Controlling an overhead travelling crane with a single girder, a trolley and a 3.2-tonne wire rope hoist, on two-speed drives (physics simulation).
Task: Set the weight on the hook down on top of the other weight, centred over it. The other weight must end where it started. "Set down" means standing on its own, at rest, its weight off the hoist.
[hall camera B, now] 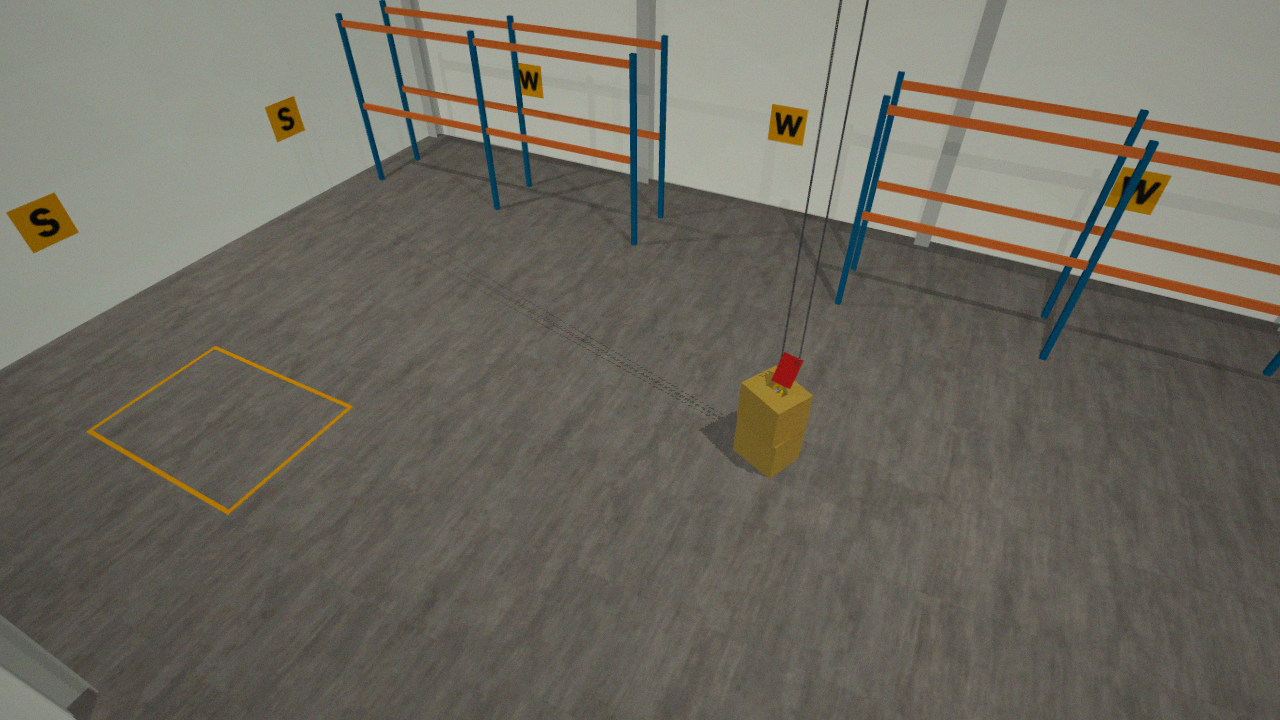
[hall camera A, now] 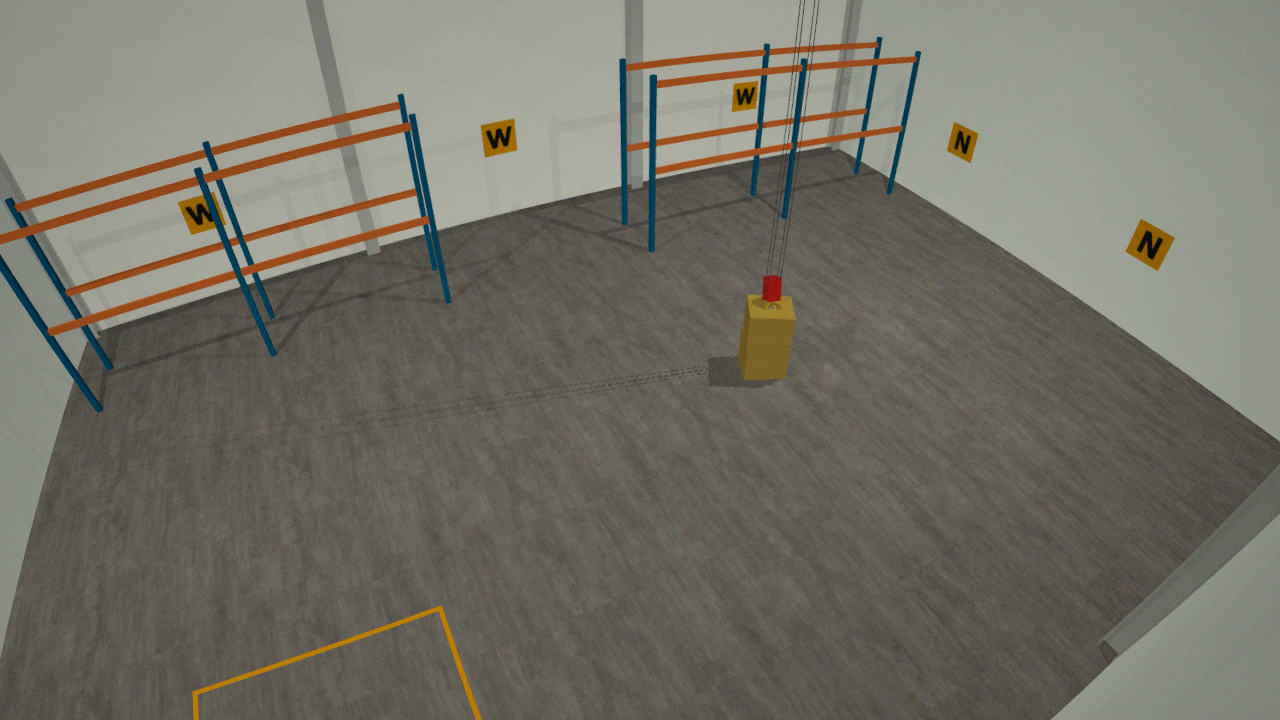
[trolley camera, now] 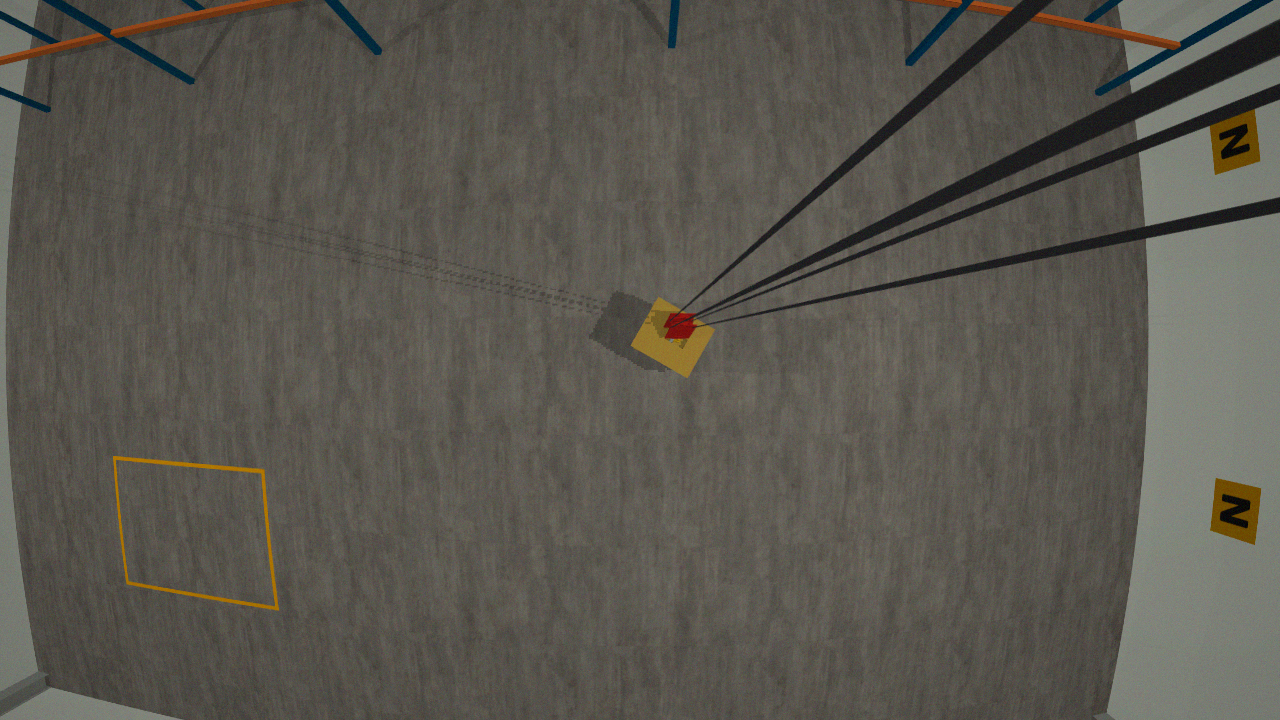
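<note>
The upper yellow weight (hall camera A: 770,331) (hall camera B: 760,418) (trolley camera: 671,353) stands upright on the lower yellow weight (hall camera A: 765,365) (hall camera B: 756,450), and their sides look nearly flush. A faint seam between them shows in the hall camera B view. In the trolley camera view the lower weight is hidden under the upper one. My gripper, the hook under the red block (hall camera A: 773,304) (hall camera B: 778,387) (trolley camera: 680,325), is low at the lifting eye of the upper weight and appears still engaged. The red block leans to one side in the hall camera B view.
Two blue and orange racks stand along the W wall, one on the S side (hall camera A: 236,264) (hall camera B: 633,147) and one on the N side (hall camera A: 652,161) (hall camera B: 1100,246). An orange marked rectangle (hall camera A: 317,650) (hall camera B: 282,377) (trolley camera: 187,463) lies on the floor, well away from the weights.
</note>
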